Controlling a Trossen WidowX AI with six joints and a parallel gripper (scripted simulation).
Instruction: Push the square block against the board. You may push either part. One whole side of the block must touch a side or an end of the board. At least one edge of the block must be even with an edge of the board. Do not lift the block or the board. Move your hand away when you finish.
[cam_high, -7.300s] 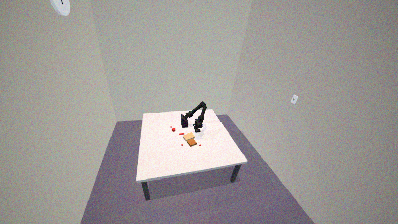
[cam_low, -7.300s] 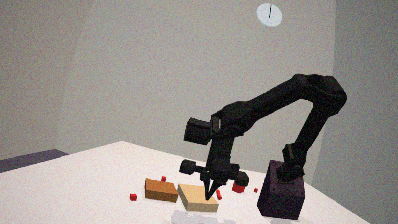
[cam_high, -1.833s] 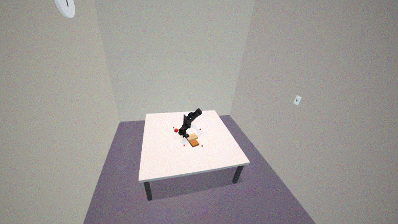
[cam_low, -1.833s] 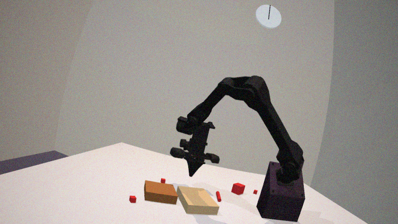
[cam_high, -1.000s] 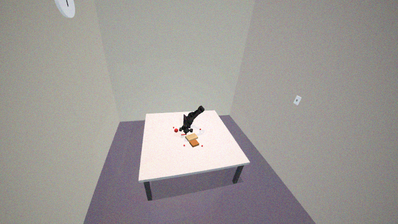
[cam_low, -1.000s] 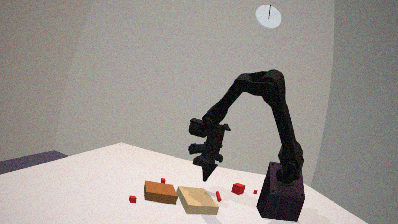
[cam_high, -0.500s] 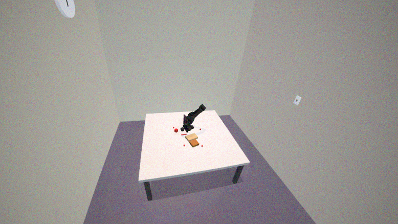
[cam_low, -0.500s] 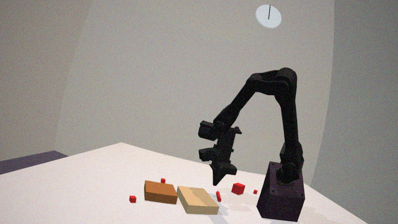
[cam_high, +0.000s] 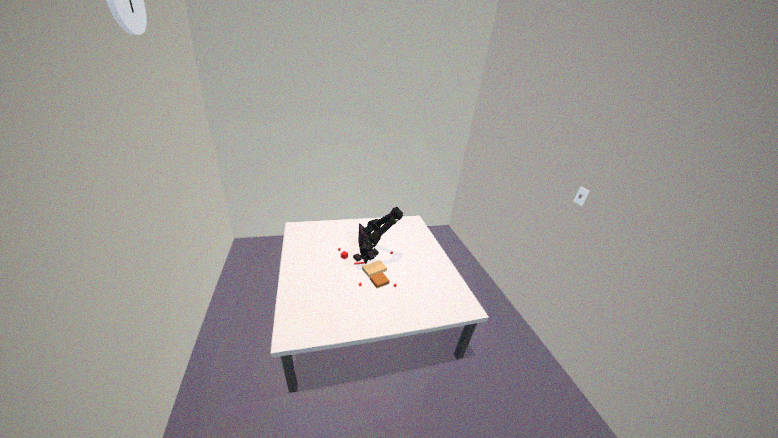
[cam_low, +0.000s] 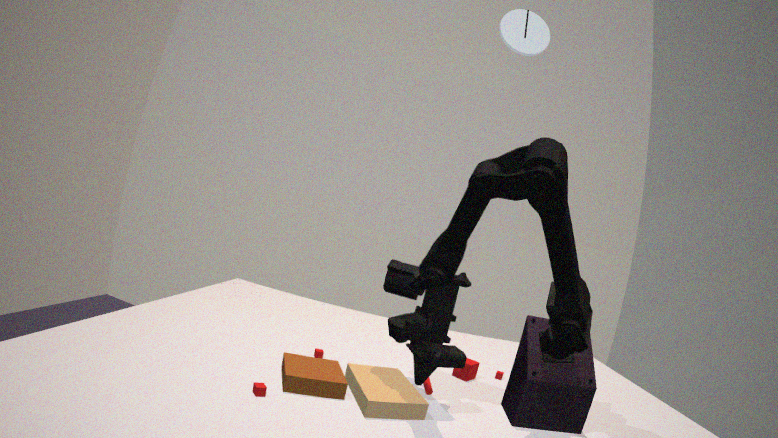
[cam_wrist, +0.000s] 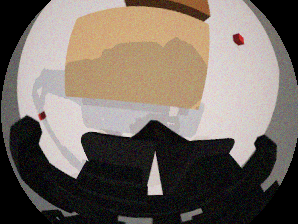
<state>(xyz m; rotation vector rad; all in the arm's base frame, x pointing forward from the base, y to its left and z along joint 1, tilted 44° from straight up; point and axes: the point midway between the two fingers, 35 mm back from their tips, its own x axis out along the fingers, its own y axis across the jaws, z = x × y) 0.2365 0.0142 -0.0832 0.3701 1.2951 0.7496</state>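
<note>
My gripper tip is 30 mm past the red rod, 40 mm to the left of it and 10 mm above it. Also, from my gripper tip: tan board: 70 mm ahead, 50 mm to the left; orange square block: 190 mm ahead, 60 mm to the left.
</note>
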